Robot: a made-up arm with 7 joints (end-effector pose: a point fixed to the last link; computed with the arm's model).
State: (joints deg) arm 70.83 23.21 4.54 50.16 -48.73 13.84 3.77
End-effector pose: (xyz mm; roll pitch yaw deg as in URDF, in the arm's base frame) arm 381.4 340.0 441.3 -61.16 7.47 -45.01
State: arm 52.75 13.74 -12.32 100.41 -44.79 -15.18 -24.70
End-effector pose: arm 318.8 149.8 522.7 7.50 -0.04 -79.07
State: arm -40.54 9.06 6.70 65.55 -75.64 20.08 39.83
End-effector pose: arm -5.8 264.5 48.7 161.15 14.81 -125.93
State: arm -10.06 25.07 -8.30 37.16 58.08 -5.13 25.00
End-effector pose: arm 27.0 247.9 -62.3 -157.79 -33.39 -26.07
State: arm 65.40 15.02 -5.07 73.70 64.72 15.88 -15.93
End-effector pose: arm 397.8 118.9 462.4 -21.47 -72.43 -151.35
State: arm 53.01 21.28 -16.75 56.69 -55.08 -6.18 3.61
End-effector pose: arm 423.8 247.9 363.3 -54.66 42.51 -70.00
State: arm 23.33 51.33 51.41 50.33 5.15 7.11 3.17
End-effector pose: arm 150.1 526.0 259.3 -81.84 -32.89 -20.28
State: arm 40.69 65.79 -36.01 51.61 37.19 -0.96 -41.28
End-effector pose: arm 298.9 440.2 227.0 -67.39 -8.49 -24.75
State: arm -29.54 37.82 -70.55 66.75 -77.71 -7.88 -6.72
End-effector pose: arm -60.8 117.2 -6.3 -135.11 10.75 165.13
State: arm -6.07 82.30 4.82 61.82 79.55 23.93 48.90
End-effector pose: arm 198.6 459.2 246.5 -127.57 -42.92 -73.36
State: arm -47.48 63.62 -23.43 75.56 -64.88 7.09 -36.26
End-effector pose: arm 40.7 341.0 96.3 -159.33 58.78 178.38
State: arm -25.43 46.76 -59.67 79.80 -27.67 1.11 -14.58
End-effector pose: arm -4.1 184.7 1.6 -137.86 13.50 -140.13
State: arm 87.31 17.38 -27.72 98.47 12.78 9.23 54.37
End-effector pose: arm 280.2 55.7 633.3 -65.48 42.19 -151.96
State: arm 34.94 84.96 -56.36 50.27 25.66 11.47 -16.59
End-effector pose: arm 181.2 524.7 259.2 -80.83 44.54 -27.37
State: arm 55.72 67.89 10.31 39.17 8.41 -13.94 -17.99
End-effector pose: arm 218.7 554.4 383.7 -42.42 -31.40 -29.19
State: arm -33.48 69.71 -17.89 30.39 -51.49 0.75 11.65
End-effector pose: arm 15.1 548.1 208.8 132.27 24.86 -171.50
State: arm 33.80 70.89 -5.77 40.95 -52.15 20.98 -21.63
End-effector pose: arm 187.5 516.6 374.4 -13.19 43.43 34.55
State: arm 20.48 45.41 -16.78 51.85 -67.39 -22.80 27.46
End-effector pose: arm 326.0 380.4 207.2 -167.85 48.61 -161.17
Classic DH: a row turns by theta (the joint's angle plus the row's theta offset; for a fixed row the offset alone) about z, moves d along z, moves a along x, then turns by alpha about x. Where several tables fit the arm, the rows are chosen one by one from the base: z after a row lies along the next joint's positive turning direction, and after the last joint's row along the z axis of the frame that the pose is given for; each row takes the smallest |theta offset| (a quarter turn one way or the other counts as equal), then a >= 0, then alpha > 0; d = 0 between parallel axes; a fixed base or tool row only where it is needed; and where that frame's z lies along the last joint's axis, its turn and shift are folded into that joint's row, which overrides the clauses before.
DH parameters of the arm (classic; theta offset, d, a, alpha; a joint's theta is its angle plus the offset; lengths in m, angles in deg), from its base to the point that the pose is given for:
base (fixed): 0 0.4029 0.0126 90
joint 1: -90 -0.14 0.0199 -90
joint 2: -90 -0.0182 0.0229 90
joint 3: -90 -0.1645 0.011 -90
joint 4: 0 0.0001 0.0031 90
joint 5: 0 -0.285 0.0197 90
joint 6: -90 0.0128 0.0146 -90
joint 7: 77.88 0.0518 -0.0102 88.79
tool (fixed): -34.87 -0.0067 0 0

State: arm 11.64 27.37 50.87 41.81 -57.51 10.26 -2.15
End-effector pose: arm 99.0 448.5 115.0 -102.64 35.13 -22.72
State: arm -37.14 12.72 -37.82 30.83 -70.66 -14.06 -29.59
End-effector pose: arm -154.0 186.3 -33.1 -143.24 8.86 -150.40
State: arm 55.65 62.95 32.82 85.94 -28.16 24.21 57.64
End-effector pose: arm 93.7 430.6 556.8 -65.50 7.27 -50.51
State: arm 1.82 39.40 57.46 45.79 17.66 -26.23 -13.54
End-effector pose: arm 92.4 502.4 124.1 -69.69 -40.22 -10.37
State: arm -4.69 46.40 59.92 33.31 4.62 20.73 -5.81
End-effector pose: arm -3.3 487.6 121.6 -115.63 -0.05 12.39
